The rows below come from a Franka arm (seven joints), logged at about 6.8 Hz.
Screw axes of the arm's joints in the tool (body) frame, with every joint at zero. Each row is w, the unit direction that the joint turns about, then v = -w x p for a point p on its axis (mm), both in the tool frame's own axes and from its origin. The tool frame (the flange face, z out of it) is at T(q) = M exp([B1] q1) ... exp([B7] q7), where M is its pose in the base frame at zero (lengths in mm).
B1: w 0 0 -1 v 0 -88 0
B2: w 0 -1 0 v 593 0 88
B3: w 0 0 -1 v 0 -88 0
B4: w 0 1 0 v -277 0 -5.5
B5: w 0 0 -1 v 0 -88 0
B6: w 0 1 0 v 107 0 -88
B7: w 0 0 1 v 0 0 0
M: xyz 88 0 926 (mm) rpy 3.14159 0 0 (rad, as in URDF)
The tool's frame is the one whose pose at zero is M.
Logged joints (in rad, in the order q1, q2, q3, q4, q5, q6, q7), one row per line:
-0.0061 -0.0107 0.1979 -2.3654 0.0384 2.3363 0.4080
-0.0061 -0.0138 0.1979 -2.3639 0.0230 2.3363 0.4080
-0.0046 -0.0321 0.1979 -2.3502 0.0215 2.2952 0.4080
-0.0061 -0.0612 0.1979 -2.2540 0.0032 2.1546 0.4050
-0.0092 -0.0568 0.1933 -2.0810 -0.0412 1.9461 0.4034
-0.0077 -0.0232 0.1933 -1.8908 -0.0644 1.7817 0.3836
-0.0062 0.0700 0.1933 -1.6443 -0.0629 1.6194 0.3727
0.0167 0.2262 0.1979 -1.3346 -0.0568 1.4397 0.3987
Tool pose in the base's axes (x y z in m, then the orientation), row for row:
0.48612 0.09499 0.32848 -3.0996 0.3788 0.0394
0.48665 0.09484 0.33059 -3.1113 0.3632 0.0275
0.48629 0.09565 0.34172 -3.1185 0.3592 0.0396
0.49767 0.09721 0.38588 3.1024 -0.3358 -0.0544
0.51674 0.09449 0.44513 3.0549 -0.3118 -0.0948
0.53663 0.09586 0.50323 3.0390 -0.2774 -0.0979
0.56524 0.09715 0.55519 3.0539 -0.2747 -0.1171
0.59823 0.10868 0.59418 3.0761 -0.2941 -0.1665
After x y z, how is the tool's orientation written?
As a rotation vector, in radians.
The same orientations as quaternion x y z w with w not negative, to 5 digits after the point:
-0.99249 0.12129 0.01262 0.00934
-0.99321 0.11594 0.00878 0.00452
-0.99335 0.11442 0.01261 0.00111
0.99399 -0.10759 -0.01743 0.01030
0.99376 -0.10143 -0.03084 0.03467
0.99438 -0.09077 -0.03203 0.04418
0.99459 -0.08946 -0.03814 0.03656
0.99374 -0.09501 -0.05379 0.02349

